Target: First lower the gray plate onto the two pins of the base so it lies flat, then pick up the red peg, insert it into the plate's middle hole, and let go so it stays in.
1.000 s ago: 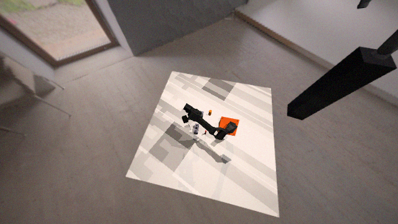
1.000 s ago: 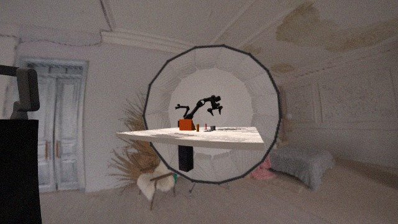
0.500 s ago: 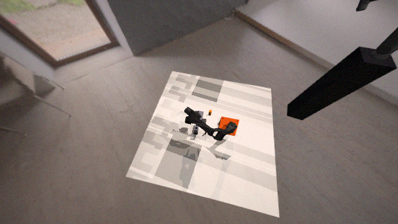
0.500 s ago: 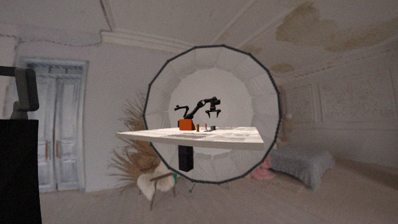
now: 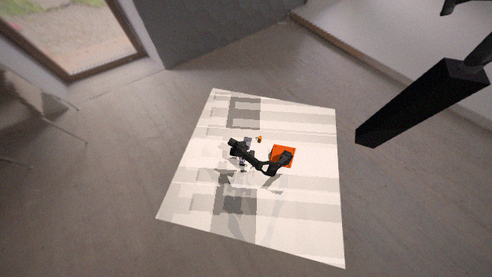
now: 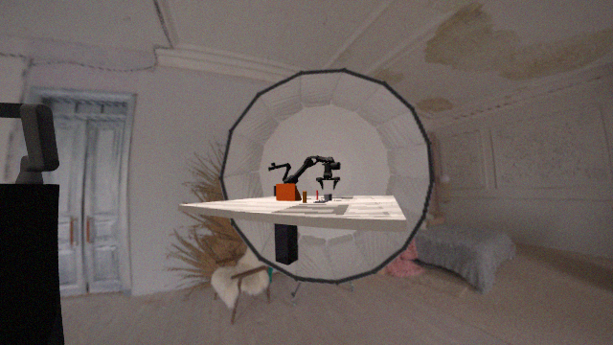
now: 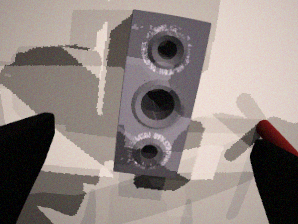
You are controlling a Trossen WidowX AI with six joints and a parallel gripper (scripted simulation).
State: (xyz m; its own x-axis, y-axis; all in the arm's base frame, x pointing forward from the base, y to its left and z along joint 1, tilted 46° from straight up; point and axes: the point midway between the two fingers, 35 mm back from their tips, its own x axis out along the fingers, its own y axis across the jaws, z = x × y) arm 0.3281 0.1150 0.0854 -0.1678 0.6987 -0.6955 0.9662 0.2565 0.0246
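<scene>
My gripper tip is 5 cm above the gray plate. Round my gripper tip: red peg: 10 cm behind, 4 cm below; then orange post: 8 cm behind, 22 cm to the right, 4 cm below.
</scene>
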